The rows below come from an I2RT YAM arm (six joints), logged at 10 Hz.
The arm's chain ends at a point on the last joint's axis. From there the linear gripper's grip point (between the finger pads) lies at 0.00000 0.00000 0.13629 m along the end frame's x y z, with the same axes.
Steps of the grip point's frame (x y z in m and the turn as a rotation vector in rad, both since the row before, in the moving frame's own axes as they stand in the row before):
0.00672 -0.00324 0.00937 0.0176 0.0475 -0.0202
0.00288 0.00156 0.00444 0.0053 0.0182 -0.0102
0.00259 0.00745 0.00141 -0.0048 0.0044 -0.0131
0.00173 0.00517 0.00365 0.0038 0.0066 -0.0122
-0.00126 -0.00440 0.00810 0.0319 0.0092 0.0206
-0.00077 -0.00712 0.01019 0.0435 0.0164 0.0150
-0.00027 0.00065 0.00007 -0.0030 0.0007 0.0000
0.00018 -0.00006 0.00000 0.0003 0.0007 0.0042
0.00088 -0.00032 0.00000 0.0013 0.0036 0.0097
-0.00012 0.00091 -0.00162 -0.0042 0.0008 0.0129
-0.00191 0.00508 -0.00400 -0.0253 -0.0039 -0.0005
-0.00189 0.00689 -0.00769 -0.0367 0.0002 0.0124
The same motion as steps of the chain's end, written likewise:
0.00027 -0.00078 0.00954 0.0176 0.0475 -0.0202
0.00040 0.00229 0.00446 0.0053 0.0182 -0.0102
0.00199 0.00680 0.00141 -0.0048 0.0044 -0.0131
0.00083 0.00569 0.00365 0.0038 0.0066 -0.0122
-0.00256 -0.00007 0.00818 0.0319 0.0092 0.0206
-0.00305 -0.00121 0.01034 0.0435 0.0164 0.0150
-0.00037 0.00024 0.00007 -0.0030 0.0007 0.0000
0.00008 -0.00002 0.00000 0.0003 0.0007 0.0042
0.00039 -0.00015 0.00000 0.0013 0.0036 0.0097
-0.00023 0.00034 -0.00162 -0.0042 0.0008 0.0129
-0.00138 0.00163 -0.00396 -0.0253 -0.0039 -0.0005
-0.00189 0.00189 -0.00760 -0.0367 0.0002 0.0124

